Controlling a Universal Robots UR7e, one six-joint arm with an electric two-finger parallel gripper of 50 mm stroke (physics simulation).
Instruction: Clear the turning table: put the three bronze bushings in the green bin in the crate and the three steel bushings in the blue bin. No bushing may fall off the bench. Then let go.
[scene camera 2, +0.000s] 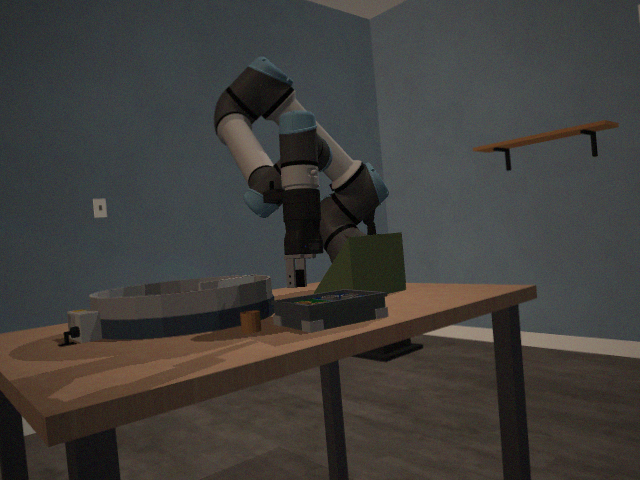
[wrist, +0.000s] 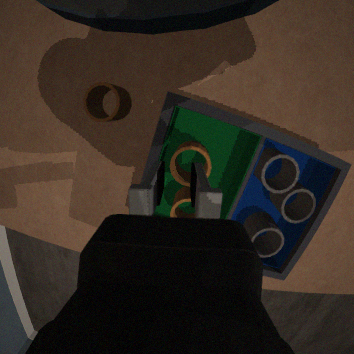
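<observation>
A bronze bushing stands upright on the bench between the turning table and the crate. In the wrist view, the green bin holds one bronze bushing and a second bronze bushing, partly hidden by the gripper. The blue bin holds three steel bushings. My gripper is partly open and empty, fingers pointing down above the green bin. The turning table's wall hides its inside.
A green block with a sloped side stands behind the crate. A small light-grey box with a black fitting stands at the turning table's left. The bench's front edge runs in front of the crate and the loose bushing.
</observation>
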